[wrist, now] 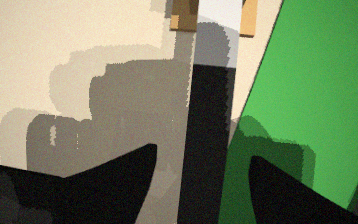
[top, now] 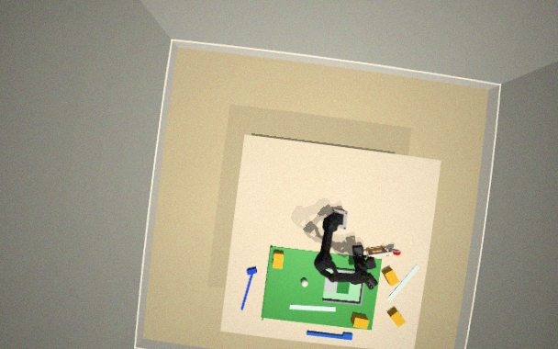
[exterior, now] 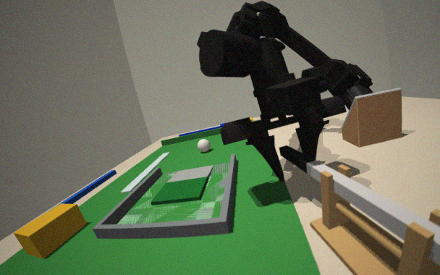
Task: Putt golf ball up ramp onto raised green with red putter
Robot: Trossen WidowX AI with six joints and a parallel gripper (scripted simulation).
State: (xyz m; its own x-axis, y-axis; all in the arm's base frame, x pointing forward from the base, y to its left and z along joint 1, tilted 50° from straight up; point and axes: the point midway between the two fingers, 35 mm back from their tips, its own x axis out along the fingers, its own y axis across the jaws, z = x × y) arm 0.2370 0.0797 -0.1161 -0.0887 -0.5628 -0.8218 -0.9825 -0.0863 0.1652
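Right now my gripper tip is 11 cm to the right of the red-headed putter, 3 cm below it and 3 cm past it. Round my gripper tip: green mat: 24 cm ahead, 21 cm to the right, 3 cm below; then wooden rack: 13 cm to the left, 3 cm behind; then grey frame: 21 cm ahead, 5 cm to the right, 2 cm below.
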